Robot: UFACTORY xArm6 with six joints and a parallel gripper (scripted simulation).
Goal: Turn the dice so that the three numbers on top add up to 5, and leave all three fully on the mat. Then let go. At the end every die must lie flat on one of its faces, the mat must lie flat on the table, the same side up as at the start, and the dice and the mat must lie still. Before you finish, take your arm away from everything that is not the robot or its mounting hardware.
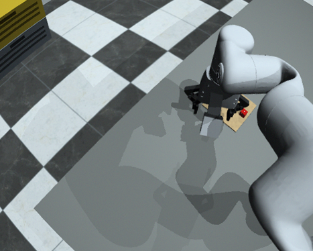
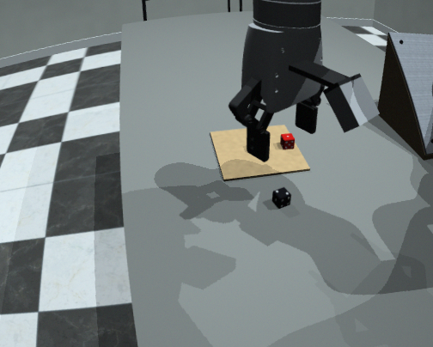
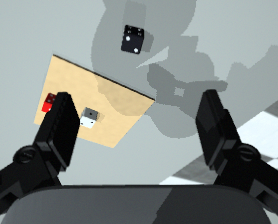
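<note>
The black die is 1 cm behind my hand and 11 cm below it. The rest, counted from my hand: red die 4 cm behind, 14 cm to the right, 10 cm below; then white die 1 cm ahead, 14 cm to the right, 10 cm below; then tan mat 1 cm ahead, 14 cm to the right, 11 cm below.
</note>
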